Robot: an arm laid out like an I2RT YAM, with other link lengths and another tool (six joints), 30 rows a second.
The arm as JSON. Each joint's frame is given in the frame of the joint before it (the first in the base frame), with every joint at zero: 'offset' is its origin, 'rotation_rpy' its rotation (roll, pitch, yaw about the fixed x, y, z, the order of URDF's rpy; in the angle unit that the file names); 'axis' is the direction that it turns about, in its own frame. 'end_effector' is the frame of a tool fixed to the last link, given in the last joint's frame.
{
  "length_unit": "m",
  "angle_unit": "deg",
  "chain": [
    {
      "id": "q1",
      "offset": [
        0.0,
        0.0,
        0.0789
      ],
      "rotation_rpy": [
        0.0,
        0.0,
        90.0
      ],
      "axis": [
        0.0,
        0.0,
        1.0
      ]
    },
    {
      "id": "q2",
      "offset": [
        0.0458,
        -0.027,
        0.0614
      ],
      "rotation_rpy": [
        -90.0,
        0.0,
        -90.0
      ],
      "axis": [
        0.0,
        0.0,
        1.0
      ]
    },
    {
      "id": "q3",
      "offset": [
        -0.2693,
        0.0,
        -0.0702
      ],
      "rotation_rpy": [
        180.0,
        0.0,
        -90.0
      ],
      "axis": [
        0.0,
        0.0,
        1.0
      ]
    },
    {
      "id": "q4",
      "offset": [
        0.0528,
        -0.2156,
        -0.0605
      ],
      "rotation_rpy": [
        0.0,
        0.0,
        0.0
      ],
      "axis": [
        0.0,
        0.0,
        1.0
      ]
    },
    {
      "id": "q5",
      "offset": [
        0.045,
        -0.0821,
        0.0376
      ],
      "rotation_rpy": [
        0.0,
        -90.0,
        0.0
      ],
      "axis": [
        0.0,
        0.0,
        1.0
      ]
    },
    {
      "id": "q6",
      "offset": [
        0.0,
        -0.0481,
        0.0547
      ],
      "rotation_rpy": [
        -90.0,
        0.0,
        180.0
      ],
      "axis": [
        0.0,
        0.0,
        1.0
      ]
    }
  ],
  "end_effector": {
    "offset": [
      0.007,
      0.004,
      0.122
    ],
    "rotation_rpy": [
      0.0,
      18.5,
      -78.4
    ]
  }
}
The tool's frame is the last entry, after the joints.
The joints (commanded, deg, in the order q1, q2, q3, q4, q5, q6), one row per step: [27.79, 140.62, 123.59, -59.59, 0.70, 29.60]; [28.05, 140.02, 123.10, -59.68, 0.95, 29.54]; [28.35, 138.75, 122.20, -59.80, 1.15, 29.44]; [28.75, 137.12, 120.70, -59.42, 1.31, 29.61]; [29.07, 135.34, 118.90, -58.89, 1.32, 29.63]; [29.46, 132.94, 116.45, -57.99, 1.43, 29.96]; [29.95, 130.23, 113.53, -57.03, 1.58, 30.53]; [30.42, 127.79, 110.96, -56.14, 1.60, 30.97]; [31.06, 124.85, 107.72, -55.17, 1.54, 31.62]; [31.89, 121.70, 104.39, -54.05, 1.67, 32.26]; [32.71, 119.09, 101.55, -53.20, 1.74, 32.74]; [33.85, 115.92, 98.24, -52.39, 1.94, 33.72]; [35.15, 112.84, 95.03, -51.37, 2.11, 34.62]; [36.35, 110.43, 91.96, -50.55, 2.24, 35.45]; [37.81, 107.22, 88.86, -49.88, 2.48, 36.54]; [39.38, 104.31, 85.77, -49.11, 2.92, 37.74]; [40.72, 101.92, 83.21, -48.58, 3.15, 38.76]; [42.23, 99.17, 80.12, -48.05, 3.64, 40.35]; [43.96, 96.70, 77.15, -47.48, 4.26, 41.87]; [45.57, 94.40, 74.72, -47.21, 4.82, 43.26]
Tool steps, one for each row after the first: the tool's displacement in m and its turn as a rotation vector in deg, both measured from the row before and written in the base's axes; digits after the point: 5 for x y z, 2 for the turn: [-0.00224, 0.00061, 0.00261, -0.22, -0.14, 0.26]; [-0.00340, 0.00054, 0.00620, -0.07, -0.32, 0.35]; [-0.00400, 0.00128, 0.00671, 0.14, -0.51, 0.20]; [-0.00450, 0.00069, 0.00650, 0.24, -0.45, 0.30]; [-0.00536, 0.00047, 0.00860, 0.40, -0.76, 0.04]; [-0.00733, 0.00009, 0.00852, 0.39, -0.66, -0.10]; [-0.00686, 0.00051, 0.00765, 0.48, -0.61, 0.04]; [-0.00993, 0.00045, 0.00789, 0.57, -0.46, 0.04]; [-0.01049, 0.00105, 0.00869, 0.56, -0.78, 0.18]; [-0.01015, 0.00113, 0.00619, 0.41, -0.49, 0.34]; [-0.01322, 0.00130, 0.00733, 0.50, -0.51, 0.15]; [-0.01311, 0.00249, 0.00683, 0.65, -0.67, 0.40]; [-0.01309, 0.00120, 0.00190, 0.25, -0.05, 0.38]; [-0.01467, 0.00141, 0.00656, 0.64, -0.55, 0.36]; [-0.01444, 0.00112, 0.00404, 0.44, -0.48, 0.29]; [-0.01268, 0.00061, 0.00254, 0.40, -0.20, 0.31]; [-0.01458, -0.00128, 0.00147, 0.31, -0.10, -0.14]; [-0.01455, -0.00064, -0.00008, 0.13, -0.11, 0.09]; [-0.01305, -0.00088, 0.00092, 0.20, -0.16, 0.12]
